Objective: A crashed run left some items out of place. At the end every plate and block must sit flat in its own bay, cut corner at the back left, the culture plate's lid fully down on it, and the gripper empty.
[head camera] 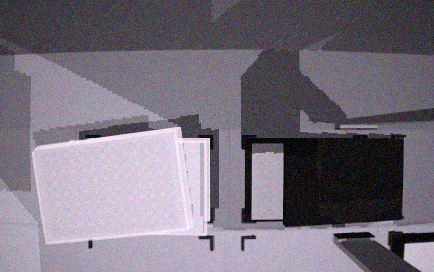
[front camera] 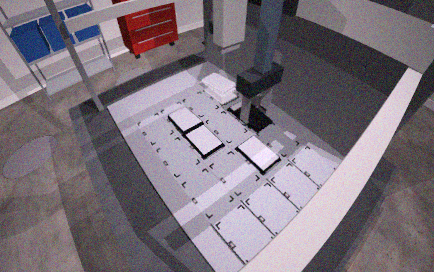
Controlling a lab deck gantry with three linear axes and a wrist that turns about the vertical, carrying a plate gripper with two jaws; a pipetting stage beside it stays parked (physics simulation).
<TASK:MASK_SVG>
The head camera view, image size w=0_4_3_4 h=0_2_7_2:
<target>my gripper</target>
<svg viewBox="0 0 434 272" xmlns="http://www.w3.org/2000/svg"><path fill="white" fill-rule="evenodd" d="M333 233L333 243L364 272L421 272L375 241L375 236L369 232ZM434 108L335 120L335 130L375 130L377 125L434 122Z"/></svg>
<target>clear lid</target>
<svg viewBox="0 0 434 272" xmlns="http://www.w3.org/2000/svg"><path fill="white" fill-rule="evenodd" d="M181 127L36 146L37 148L32 152L46 244L187 231L190 228L194 228Z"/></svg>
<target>black slab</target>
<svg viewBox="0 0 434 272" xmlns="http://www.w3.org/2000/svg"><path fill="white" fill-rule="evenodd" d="M284 139L283 225L285 227L402 220L404 138Z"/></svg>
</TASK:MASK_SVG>
